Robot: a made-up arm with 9 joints. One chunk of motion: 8 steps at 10 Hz.
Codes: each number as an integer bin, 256 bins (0 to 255) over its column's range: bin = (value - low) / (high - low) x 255, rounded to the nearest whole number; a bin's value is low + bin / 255 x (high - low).
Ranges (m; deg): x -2.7..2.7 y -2.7..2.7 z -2.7..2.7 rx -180..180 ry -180..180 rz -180..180
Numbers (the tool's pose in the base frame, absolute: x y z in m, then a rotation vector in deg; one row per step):
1: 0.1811 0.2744 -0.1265 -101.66 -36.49 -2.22
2: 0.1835 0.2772 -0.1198 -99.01 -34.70 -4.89
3: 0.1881 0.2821 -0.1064 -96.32 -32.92 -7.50
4: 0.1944 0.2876 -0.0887 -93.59 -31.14 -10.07
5: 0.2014 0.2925 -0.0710 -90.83 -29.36 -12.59
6: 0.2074 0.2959 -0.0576 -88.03 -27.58 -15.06
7: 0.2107 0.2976 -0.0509 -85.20 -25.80 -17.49
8: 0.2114 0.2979 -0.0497 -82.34 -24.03 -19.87
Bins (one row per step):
1: 136 140 122 55 102 126
2: 136 141 122 57 103 124
3: 136 141 122 59 104 122
4: 137 141 123 61 105 120
5: 137 141 124 63 107 119
6: 137 141 125 65 108 117
7: 137 142 125 67 109 115
8: 137 142 125 69 110 113

